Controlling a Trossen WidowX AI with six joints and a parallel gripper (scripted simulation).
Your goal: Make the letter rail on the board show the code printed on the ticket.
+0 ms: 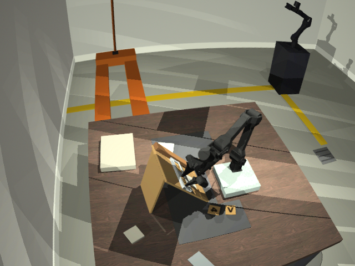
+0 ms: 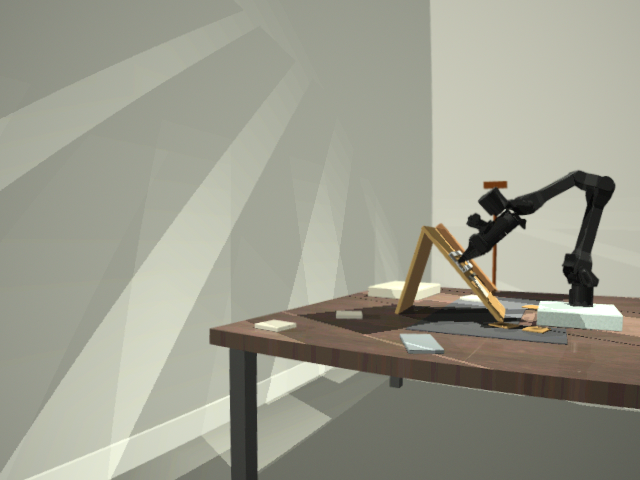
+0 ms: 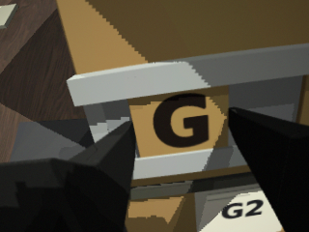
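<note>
My gripper tip is now 50 mm past the white ticket, 50 mm to the left of it and 70 mm above it. The rest, counted from my gripper tip: white card (30 mm ahead, 390 mm to the right, 160 mm below); grey-blue pad (20 mm behind, 410 mm to the left, 160 mm below); grey mat (140 mm behind, 110 mm to the right, 160 mm below).
</note>
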